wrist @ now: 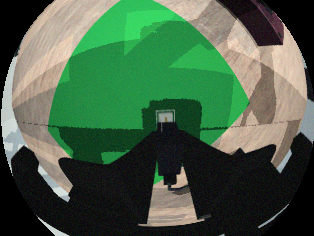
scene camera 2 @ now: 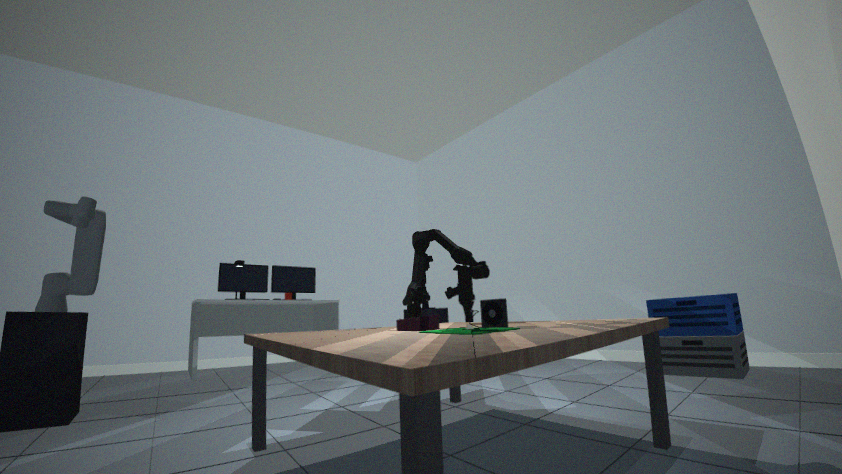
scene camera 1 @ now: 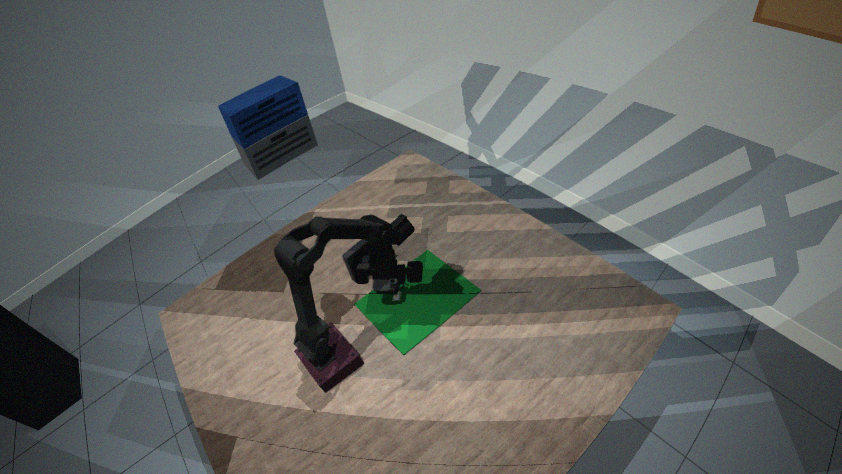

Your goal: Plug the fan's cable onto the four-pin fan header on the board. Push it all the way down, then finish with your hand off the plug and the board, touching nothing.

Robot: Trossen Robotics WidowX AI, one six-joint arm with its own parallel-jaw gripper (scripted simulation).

In view: the gripper (scene camera 1: pixel 394 290) and a green board (scene camera 1: pixel 423 307).
The gripper also shows in the wrist view (wrist: pixel 167 135). The green board shows as well in the wrist view (wrist: pixel 126 67).
